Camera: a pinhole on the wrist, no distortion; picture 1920 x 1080 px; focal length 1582.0 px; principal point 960.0 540.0 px. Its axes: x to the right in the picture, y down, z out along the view. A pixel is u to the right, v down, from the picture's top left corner.
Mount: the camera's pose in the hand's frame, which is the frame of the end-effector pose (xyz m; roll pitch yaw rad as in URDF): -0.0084 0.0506 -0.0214 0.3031 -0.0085 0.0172
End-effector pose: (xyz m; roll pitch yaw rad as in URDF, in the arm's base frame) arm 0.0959 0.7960 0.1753 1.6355 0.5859 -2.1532
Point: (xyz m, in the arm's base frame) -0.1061 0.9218 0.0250
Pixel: 1465.0 162.1
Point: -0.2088 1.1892 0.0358
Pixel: 821.6 358.0
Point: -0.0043 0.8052 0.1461
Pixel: 1825.3 412.9
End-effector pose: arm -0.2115 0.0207 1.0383 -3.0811 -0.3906 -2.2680
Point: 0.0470 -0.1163 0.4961
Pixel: 269.7 176.5
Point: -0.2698 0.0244 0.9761
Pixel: 1286.0 1042.0
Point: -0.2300 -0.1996 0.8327
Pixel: 1435.4 193.8
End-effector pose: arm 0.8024 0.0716 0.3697 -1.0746 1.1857 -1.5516
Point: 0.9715 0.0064 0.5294
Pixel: 217.3 504.1
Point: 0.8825 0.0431 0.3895
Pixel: 980.4 410.8
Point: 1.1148 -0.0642 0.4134
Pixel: 1064.8 879.5
